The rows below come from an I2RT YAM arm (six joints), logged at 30 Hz.
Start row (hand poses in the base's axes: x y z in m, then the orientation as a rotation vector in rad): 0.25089 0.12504 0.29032 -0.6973 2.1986 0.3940
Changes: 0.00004 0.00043 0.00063 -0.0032 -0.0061 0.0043; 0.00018 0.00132 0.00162 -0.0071 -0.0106 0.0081; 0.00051 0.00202 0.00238 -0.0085 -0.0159 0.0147; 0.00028 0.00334 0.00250 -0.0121 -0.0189 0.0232; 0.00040 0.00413 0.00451 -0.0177 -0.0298 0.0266; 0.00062 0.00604 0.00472 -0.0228 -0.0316 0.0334; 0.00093 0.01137 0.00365 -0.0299 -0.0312 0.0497; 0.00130 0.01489 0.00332 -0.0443 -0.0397 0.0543; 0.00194 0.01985 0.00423 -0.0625 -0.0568 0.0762; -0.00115 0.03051 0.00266 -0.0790 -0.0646 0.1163; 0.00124 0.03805 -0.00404 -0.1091 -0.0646 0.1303; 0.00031 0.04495 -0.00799 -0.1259 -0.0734 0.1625; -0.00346 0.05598 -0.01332 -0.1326 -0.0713 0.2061
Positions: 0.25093 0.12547 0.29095 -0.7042 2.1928 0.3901; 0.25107 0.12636 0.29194 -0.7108 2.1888 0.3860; 0.25140 0.12706 0.29270 -0.7192 2.1825 0.3856; 0.25117 0.12838 0.29282 -0.7308 2.1785 0.3847; 0.25129 0.12917 0.29483 -0.7382 2.1691 0.3758; 0.25151 0.13108 0.29504 -0.7486 2.1671 0.3730; 0.25182 0.13641 0.29397 -0.7706 2.1651 0.3738; 0.25219 0.13993 0.29364 -0.7838 2.1603 0.3570; 0.25283 0.14489 0.29455 -0.8184 2.1432 0.3412; 0.24974 0.15555 0.29298 -0.8720 2.1282 0.3401; 0.25213 0.16309 0.28628 -0.9037 2.1324 0.3144; 0.25120 0.16999 0.28233 -0.9484 2.1178 0.3085; 0.24743 0.18102 0.27700 -1.0002 2.1063 0.3235
